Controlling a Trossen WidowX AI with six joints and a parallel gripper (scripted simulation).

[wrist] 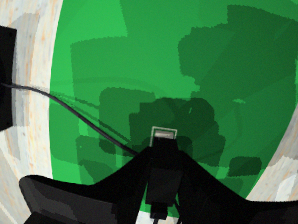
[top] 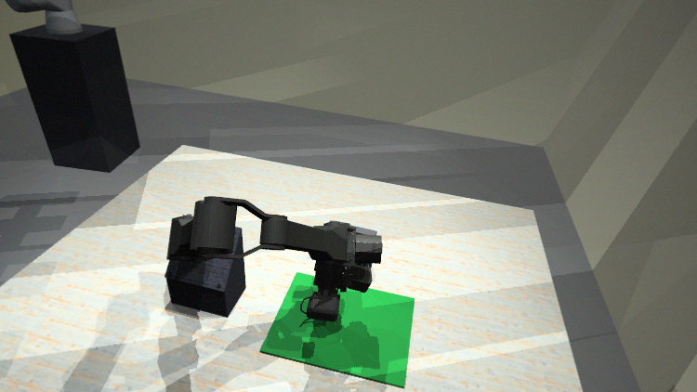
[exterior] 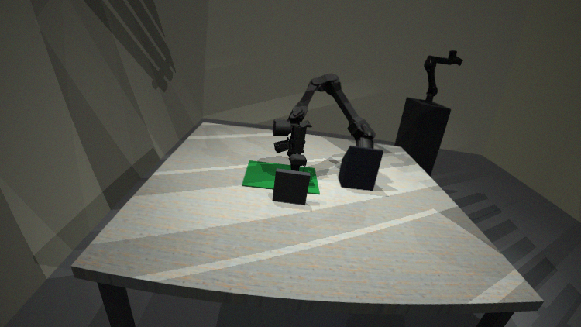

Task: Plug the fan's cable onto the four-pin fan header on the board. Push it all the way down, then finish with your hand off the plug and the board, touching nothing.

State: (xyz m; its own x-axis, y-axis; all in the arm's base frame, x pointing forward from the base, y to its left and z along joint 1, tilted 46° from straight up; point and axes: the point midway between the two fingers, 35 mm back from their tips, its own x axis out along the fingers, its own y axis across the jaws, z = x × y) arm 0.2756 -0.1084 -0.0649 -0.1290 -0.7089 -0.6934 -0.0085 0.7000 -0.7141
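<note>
The white four-pin fan header is 10 mm behind my gripper tip and 30 mm below it. Also, from my gripper tip: fan cable plug: 10 mm behind, 10 mm above; green board: 40 mm ahead, 10 mm to the right, 40 mm below; black fan box: 30 mm ahead, 190 mm to the left, 30 mm above.
</note>
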